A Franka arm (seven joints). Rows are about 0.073 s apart.
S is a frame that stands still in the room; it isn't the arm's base.
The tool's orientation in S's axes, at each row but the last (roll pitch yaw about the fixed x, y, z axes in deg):
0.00 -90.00 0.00
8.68 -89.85 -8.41
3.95 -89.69 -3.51
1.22 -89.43 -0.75
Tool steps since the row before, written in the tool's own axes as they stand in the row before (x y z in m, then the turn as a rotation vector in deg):
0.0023 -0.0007 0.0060 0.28 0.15 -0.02
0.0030 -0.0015 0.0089 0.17 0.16 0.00
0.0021 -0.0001 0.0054 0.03 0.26 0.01
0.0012 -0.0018 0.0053 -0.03 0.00 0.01
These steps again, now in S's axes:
-0.0060 -0.0007 0.0023 0.02 0.15 0.28
-0.0089 -0.0015 0.0030 0.00 0.16 0.17
-0.0054 -0.0001 0.0021 -0.01 0.26 0.03
-0.0053 -0.0018 0.0013 -0.01 0.00 -0.03

